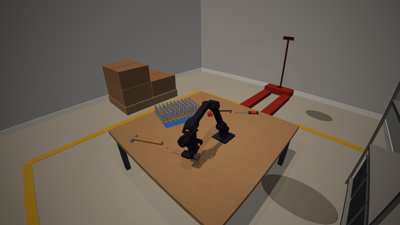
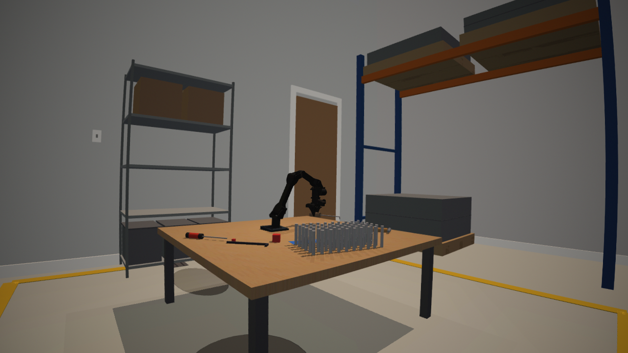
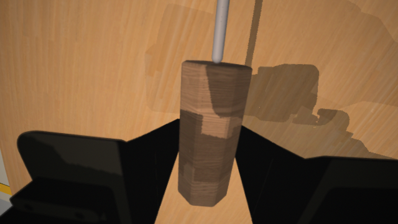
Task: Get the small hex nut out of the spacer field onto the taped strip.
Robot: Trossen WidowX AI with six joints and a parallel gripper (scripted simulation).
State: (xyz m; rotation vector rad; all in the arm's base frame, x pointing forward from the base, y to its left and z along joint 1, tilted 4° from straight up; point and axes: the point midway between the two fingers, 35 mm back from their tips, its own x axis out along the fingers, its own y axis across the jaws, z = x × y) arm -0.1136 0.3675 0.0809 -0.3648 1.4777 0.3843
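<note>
My gripper tip is 9 cm short of the hook tool, 5 cm to the right of it and 1 cm below it. Also, from my gripper tip: red cube: 47 cm ahead, 51 cm to the right, 4 cm below; then blue taped strip: 55 cm ahead, 25 cm to the right, 6 cm below; then hex nut: 71 cm ahead, 30 cm to the right, 6 cm below.
</note>
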